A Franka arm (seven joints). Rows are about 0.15 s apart.
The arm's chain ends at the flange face. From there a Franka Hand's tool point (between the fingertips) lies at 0.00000 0.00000 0.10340 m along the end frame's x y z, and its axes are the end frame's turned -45 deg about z.
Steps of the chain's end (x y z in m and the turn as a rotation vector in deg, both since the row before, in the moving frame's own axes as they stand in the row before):
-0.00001, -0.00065, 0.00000, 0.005, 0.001, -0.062
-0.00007, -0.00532, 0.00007, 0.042, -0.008, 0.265
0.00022, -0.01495, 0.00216, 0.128, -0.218, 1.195
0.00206, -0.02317, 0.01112, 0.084, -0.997, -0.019
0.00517, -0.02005, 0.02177, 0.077, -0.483, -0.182
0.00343, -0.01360, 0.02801, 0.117, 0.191, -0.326
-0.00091, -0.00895, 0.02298, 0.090, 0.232, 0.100
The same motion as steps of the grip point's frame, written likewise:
0.00046, -0.00047, 0.00000, 0.003, 0.004, -0.062
0.00376, -0.00388, 0.00007, 0.035, 0.024, 0.265
0.01062, -0.01086, 0.00216, 0.245, -0.064, 1.195
0.01668, -0.01631, 0.01110, 0.764, -0.646, -0.019
0.01731, -0.01124, 0.02177, 0.396, -0.287, -0.182
0.01244, -0.00710, 0.02801, -0.052, 0.218, -0.326
0.00610, -0.00679, 0.02298, -0.100, 0.228, 0.100

